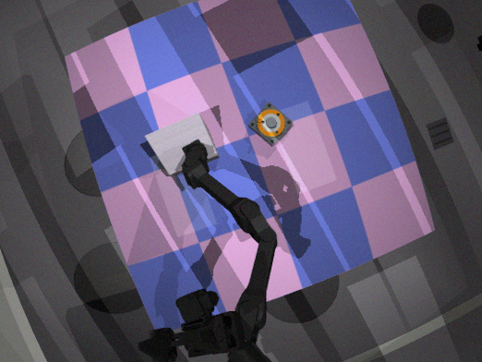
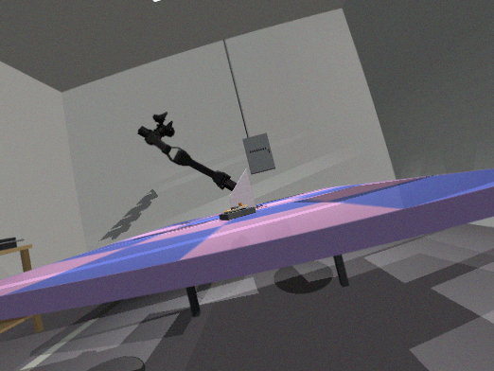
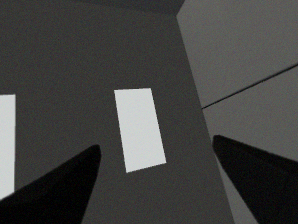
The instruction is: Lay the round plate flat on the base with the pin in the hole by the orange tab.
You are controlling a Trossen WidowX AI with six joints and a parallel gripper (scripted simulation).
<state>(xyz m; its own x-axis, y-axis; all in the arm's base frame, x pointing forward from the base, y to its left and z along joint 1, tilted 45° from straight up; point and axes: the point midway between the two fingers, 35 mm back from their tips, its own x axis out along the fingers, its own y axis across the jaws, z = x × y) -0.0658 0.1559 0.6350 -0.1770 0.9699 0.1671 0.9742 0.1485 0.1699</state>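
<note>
The square base lies 69 cm below my gripper tip, 42 cm ahead of it and 30 cm to the left of it.
</note>
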